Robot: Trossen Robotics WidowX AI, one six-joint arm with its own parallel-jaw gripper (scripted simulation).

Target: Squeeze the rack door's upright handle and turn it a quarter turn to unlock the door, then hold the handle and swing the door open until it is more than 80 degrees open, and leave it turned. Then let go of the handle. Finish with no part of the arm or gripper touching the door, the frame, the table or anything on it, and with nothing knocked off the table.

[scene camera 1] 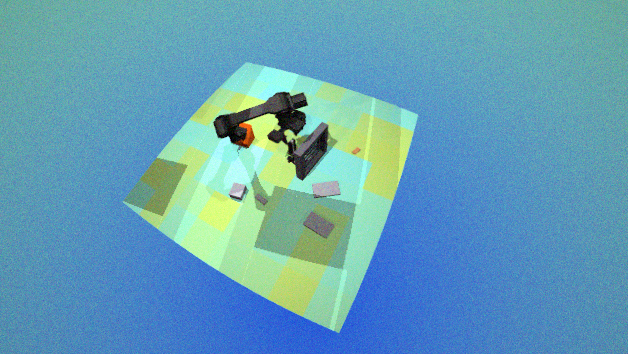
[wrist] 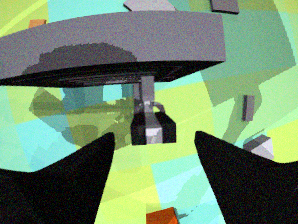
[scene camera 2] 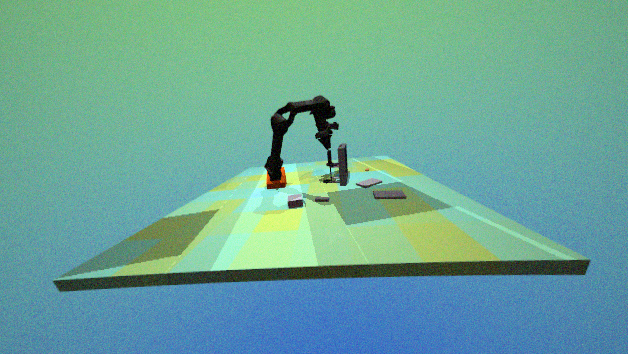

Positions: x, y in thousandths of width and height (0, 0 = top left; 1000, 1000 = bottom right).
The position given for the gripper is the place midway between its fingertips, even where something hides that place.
The gripper (scene camera 1: 464, 397) is open and holds nothing.
The gripper also shows in the wrist view (wrist: 522, 614).
